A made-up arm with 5 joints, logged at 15 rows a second.
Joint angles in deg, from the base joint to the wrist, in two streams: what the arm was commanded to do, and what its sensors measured. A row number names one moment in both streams.
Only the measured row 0 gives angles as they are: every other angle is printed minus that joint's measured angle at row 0.
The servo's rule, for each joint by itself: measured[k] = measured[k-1] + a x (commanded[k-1-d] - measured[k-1]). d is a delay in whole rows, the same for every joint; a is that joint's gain. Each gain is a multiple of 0.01, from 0.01 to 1. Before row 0 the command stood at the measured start. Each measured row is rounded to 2 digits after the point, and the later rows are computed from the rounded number. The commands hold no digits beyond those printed.
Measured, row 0:
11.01, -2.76, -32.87, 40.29, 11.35
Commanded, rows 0 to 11:
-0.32, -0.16, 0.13, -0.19, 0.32
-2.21, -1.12, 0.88, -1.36, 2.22
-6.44, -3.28, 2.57, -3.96, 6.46
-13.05, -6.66, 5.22, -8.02, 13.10
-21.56, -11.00, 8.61, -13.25, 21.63
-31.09, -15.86, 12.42, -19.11, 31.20
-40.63, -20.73, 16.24, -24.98, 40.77
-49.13, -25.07, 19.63, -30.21, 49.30
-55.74, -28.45, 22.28, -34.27, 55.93
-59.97, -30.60, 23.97, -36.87, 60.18
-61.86, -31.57, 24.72, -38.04, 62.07
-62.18, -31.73, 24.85, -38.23, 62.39
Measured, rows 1 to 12:
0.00, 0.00, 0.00, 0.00, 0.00
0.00, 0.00, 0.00, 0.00, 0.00
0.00, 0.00, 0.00, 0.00, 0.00
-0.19, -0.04, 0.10, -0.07, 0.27
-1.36, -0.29, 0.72, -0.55, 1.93
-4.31, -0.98, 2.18, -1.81, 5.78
-9.38, -2.29, 4.58, -4.11, 12.00
-16.44, -4.29, 7.76, -7.49, 20.19
-24.94, -6.95, 11.44, -11.79, 29.55
-34.04, -10.12, 15.23, -16.67, 39.09
-42.79, -13.56, 18.71, -21.68, 47.77
-50.30, -16.98, 21.53, -26.34, 54.71
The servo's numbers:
d 3
a 0.58 0.23 0.79 0.37 0.85

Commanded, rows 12 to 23:
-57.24, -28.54, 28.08, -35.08, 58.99
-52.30, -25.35, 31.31, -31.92, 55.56
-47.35, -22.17, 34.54, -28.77, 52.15
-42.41, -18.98, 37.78, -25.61, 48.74
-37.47, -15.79, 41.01, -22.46, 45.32
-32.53, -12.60, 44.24, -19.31, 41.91
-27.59, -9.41, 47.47, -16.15, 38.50
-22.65, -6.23, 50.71, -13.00, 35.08
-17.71, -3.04, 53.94, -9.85, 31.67
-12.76, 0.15, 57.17, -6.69, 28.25
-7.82, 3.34, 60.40, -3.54, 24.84
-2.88, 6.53, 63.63, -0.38, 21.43
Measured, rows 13 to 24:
-55.91, -20.11, 23.46, -30.24, 59.36
-59.36, -22.75, 24.46, -33.13, 61.66
-61.00, -24.82, 24.77, -35.02, 62.28
-58.82, -25.68, 27.38, -35.04, 59.48
-55.04, -25.60, 30.48, -33.89, 56.15
-50.58, -24.81, 33.69, -32.00, 52.75
-45.84, -23.47, 36.92, -29.64, 49.34
-40.99, -21.70, 40.15, -26.98, 45.92
-36.08, -19.61, 43.38, -24.14, 42.51
-31.16, -17.26, 46.61, -21.18, 39.10
-26.22, -14.72, 49.85, -18.15, 35.68
-21.28, -12.03, 53.08, -15.08, 32.27

